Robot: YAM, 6 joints.
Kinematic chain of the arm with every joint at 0, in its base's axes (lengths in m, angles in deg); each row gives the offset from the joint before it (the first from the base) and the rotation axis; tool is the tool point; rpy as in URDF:
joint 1: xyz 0 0 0.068 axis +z
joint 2: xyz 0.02 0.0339 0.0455 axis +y
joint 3: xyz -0.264 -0.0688 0 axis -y
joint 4: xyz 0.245 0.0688 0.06 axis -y
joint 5: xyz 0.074 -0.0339 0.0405 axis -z
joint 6: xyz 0.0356 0 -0.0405 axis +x
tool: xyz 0 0 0 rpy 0 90 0
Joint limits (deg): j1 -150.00..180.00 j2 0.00..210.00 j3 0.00..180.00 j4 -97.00..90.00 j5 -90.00..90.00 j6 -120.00..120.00
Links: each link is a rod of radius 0.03 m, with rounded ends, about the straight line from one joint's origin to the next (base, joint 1, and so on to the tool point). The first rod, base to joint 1, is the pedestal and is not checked.
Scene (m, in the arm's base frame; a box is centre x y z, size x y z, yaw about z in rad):
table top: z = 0
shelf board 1: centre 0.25 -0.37 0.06 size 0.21 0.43 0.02 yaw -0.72
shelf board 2: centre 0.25 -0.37 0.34 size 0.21 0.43 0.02 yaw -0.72
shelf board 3: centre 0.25 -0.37 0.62 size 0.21 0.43 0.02 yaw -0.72
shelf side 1: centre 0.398 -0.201 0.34 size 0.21 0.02 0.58 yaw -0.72
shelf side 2: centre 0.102 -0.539 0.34 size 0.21 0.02 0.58 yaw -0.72
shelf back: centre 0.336 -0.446 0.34 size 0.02 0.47 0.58 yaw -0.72
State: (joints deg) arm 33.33 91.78 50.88 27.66 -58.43 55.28
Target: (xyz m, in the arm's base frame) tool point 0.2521 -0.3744 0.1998
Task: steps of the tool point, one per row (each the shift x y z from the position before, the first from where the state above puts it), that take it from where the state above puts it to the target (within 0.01 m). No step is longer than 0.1 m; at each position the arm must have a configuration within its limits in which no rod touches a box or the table.
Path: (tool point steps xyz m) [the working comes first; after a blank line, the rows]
Joints at the target: -59.45 116.51 72.60 30.10 -48.88 55.28
Straight joint move there: touches shelf side 1.

1: 0.0282 -0.0702 -0.0141
2: 0.0091 -0.0721 -0.0131
3: -0.0090 -0.0687 -0.0123
4: -0.0249 -0.0607 -0.0112
5: -0.0375 -0.0489 -0.0101
6: -0.0455 -0.0347 -0.0088
7: -0.0490 -0.0195 -0.0076
8: -0.0479 -0.0047 -0.0061
9: 0.0281 -0.0522 0.0083
10: 0.0307 -0.0477 0.0086
11: 0.0326 -0.0424 0.0085
12: 0.0336 -0.0364 0.0085
13: 0.0338 -0.0299 0.0081

